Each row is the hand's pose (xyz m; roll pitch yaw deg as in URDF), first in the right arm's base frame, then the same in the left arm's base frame.
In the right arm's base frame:
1: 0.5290 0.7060 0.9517 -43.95 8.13 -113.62
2: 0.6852 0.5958 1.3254 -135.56 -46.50 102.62
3: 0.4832 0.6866 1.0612 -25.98 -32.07 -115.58
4: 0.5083 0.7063 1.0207 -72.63 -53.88 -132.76
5: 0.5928 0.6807 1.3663 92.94 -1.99 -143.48
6: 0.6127 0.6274 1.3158 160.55 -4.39 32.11
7: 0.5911 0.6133 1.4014 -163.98 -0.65 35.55
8: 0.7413 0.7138 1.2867 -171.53 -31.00 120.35
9: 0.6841 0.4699 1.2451 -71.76 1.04 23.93
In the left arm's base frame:
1: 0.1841 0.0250 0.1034 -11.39 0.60 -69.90
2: 0.1390 0.0196 0.5207 -158.59 -19.08 156.75
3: 0.1069 -0.0257 0.1804 13.38 -31.35 -95.70
4: 0.1334 0.0078 0.1516 -28.05 -39.18 -124.98
5: 0.0115 0.0225 0.4866 124.70 8.31 -100.51
6: 0.0815 -0.0024 0.4701 128.78 -16.05 79.09
7: 0.0293 -0.0321 0.5364 164.17 -11.06 80.07
8: 0.1282 0.1480 0.4763 175.26 -0.15 165.22
9: 0.2532 -0.0724 0.4928 -100.99 -15.53 68.91

